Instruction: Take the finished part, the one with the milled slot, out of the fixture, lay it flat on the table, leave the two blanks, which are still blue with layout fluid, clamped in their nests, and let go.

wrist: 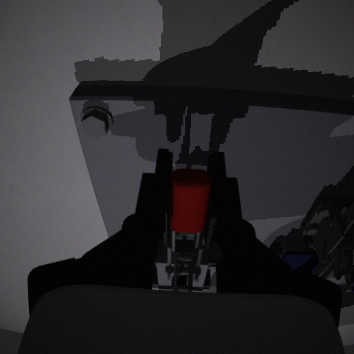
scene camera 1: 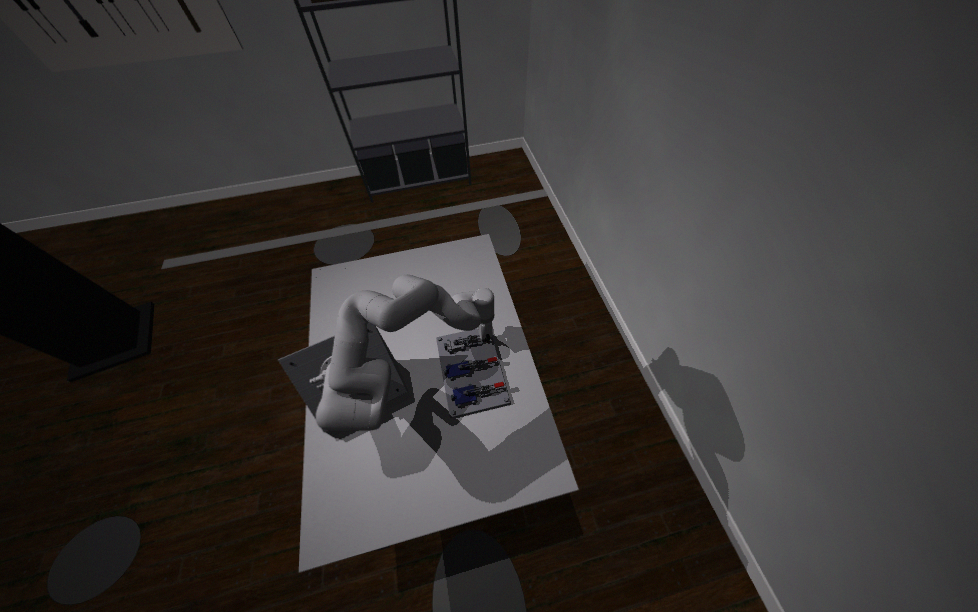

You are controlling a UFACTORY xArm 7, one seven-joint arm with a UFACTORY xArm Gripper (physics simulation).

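Places are measured from the arm's base along level axes (x ahead, y left, z up), in centimetres.
Where they show: gripper, fingertip midpoint: (wrist: 189, 169) (scene camera 1: 485, 338).
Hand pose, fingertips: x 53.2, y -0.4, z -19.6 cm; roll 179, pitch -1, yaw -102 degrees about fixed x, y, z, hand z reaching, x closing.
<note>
After its pixels a point has its place.
The fixture plate (scene camera 1: 478, 381) @[x 42.9, y -15.9, z -21.3 cm] (wrist: 115, 175) @[x 51.7, y 4.7, z -21.3 cm] carries three nests with toggle clamps. The grey part (scene camera 1: 455, 347) @[x 40.2, y 0.7, z -18.8 cm] sits in the far nest; its slot cannot be made out, and my gripper's body hides it in the wrist view. Two blue blanks (scene camera 1: 456, 370) @[x 36.7, y -8.5, z -19.7 cm] (scene camera 1: 463, 396) @[x 35.0, y -19.6, z -19.2 cm] sit in the other nests; a bit of blue blank (wrist: 300, 261) @[x 40.7, y -8.2, z -19.7 cm] shows at the lower right of the wrist view. My gripper (scene camera 1: 491, 339) @[x 53.2, y -0.4, z -19.6 cm] (wrist: 189, 169) @[x 53.2, y -0.4, z -19.6 cm] is low over the far nest's clamp, its fingers closed on both sides of the red clamp handle (wrist: 190, 202) @[x 54.1, y -0.7, z -16.7 cm]. The blanks' clamps have red handles (scene camera 1: 491, 359) @[x 50.9, y -11.2, z -17.7 cm] (scene camera 1: 499, 385) @[x 48.9, y -22.4, z -17.2 cm].
The fixture stands on the white table (scene camera 1: 375, 512) @[x -6.2, y -41.6, z -22.8 cm]. The arm's grey base plate (scene camera 1: 301, 368) @[x -10.2, y 3.4, z 5.2 cm] is on the table's left side. A bolt head (wrist: 96, 121) @[x 56.4, y 3.9, z -20.6 cm] stands up at the plate's corner. A shelf unit (scene camera 1: 393, 67) stands behind the table, and a wall rises to the right.
</note>
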